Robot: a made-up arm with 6 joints. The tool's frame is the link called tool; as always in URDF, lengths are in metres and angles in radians.
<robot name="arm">
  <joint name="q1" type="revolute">
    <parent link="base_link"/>
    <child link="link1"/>
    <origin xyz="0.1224 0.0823 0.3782" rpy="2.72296 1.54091 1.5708"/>
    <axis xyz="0 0 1"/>
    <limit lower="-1.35" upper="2.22" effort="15" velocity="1.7"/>
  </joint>
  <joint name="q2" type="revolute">
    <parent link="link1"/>
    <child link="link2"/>
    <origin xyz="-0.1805 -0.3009 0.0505" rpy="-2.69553 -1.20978 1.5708"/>
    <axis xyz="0 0 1"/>
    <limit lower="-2.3" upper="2.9" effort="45" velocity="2"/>
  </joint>
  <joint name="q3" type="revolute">
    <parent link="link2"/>
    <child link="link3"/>
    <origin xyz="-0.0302 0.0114 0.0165" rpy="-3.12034 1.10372 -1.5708"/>
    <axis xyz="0 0 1"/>
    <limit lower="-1.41" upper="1.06" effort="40" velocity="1.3"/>
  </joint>
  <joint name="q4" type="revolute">
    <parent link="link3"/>
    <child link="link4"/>
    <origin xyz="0.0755 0.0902 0.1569" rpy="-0.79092 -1.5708 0"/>
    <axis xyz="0 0 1"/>
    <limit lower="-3.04" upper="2.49" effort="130" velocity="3"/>
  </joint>
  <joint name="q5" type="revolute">
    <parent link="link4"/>
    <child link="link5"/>
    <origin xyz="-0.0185 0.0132 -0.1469" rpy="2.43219 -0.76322 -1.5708"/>
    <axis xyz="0 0 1"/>
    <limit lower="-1.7" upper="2.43" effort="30" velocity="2.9"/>
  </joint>
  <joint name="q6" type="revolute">
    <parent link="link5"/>
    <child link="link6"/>
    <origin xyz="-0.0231 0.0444 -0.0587" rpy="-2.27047 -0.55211 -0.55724"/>
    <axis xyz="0 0 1"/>
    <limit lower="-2.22" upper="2.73" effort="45" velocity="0.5"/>
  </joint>
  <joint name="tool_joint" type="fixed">
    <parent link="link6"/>
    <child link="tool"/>
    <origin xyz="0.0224 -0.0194 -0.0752" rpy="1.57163 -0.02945 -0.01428"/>
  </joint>
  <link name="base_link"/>
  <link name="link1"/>
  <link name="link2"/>
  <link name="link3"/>
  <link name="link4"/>
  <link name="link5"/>
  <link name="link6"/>
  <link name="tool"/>
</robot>
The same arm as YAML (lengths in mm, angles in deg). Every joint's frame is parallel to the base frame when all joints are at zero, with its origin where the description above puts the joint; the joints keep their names.
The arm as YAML. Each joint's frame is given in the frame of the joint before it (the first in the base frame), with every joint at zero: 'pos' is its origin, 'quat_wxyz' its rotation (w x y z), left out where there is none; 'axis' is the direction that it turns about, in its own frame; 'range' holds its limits. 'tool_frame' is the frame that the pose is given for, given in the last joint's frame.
length_unit: mm
angle_unit: deg
joints:
  - joint: q1
    pos: [122.4, 82.3, 378.2]
    axis: [0.406516, -0.913236, -0.027301]
    range: [-77.35, 127.2]
  - joint: q2
    pos: [-254.4, -173.8, 175.4]
    axis: [0.641569, 0.62107, 0.450178]
    range: [-131.78, 166.16]
  - joint: q3
    pos: [-7.1, 35.5, -2.1]
    axis: "-z"
    range: [-80.79, 60.73]
  - joint: q4
    pos: [-117.1, 11.0, -156.9]
    axis: "+y"
    range: [-174.18, 142.67]
  - joint: q5
    pos: [-13.2, -146.9, 18.5]
    axis: [0.524486, -0.548285, 0.651382]
    range: [-97.4, 139.23]
  - joint: q6
    pos: [-67.5, 37.1, -4.5]
    axis: "+y"
    range: [-127.2, 156.42]
tool_frame:
  pos: [22.4, -75.2, 19.4]
  quat_wxyz: [0.999866, 0.000311, -0.007138, 0.014727]

